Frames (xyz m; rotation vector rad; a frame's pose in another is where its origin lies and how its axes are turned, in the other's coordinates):
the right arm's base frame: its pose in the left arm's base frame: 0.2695 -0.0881 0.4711 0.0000 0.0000 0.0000
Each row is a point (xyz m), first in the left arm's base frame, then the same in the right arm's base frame.
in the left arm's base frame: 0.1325 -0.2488 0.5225
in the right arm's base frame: -0.1370 -0.1607 0.0514
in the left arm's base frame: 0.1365 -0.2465 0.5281
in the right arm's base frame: -0.1330 -0.1584 0.0570
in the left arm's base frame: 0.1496 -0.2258 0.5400
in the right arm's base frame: -0.1199 -0.1377 0.0689
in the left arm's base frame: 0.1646 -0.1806 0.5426
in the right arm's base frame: -0.1049 -0.0925 0.0715
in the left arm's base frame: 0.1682 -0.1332 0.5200
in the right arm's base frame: -0.1013 -0.0451 0.0489
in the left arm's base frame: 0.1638 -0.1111 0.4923
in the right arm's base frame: -0.1057 -0.0230 0.0212
